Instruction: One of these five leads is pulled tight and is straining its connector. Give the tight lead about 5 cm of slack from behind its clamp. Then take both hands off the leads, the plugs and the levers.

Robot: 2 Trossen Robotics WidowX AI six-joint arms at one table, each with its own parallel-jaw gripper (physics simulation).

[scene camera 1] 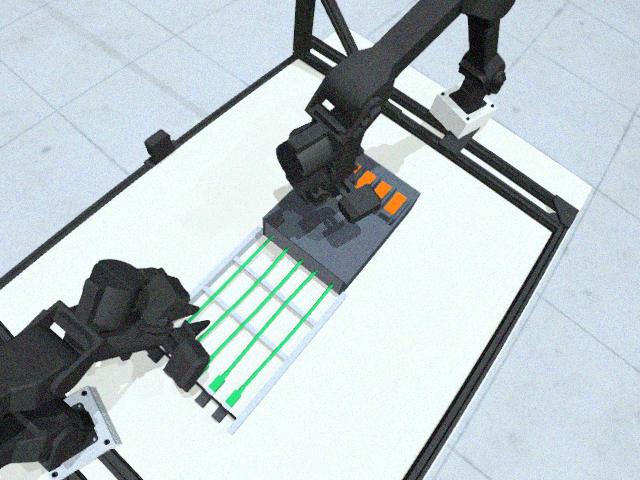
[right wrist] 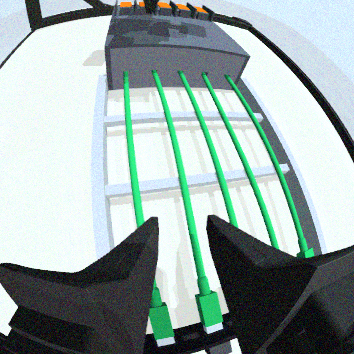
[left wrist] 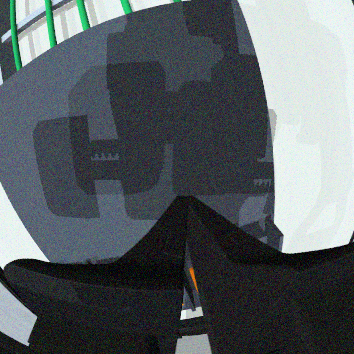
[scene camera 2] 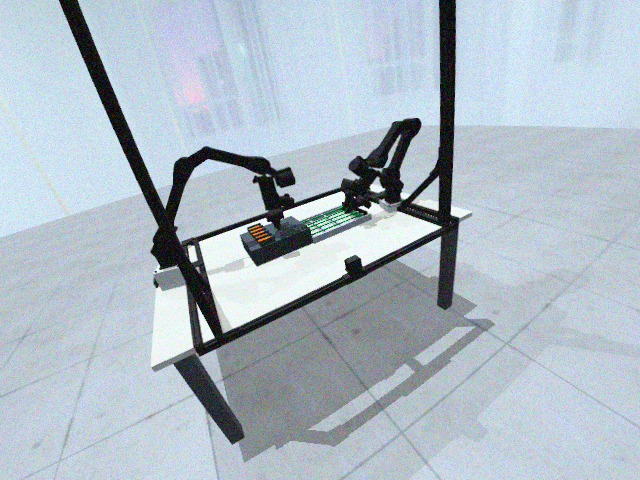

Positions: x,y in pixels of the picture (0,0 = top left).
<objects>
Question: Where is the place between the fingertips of my right gripper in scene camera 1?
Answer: At 203,316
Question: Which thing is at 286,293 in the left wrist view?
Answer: My left gripper.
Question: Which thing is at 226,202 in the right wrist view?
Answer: A lead.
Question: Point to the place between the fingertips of my left gripper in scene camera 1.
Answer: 326,196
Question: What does my left gripper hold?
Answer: Nothing.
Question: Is my left gripper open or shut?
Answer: Shut.
</objects>
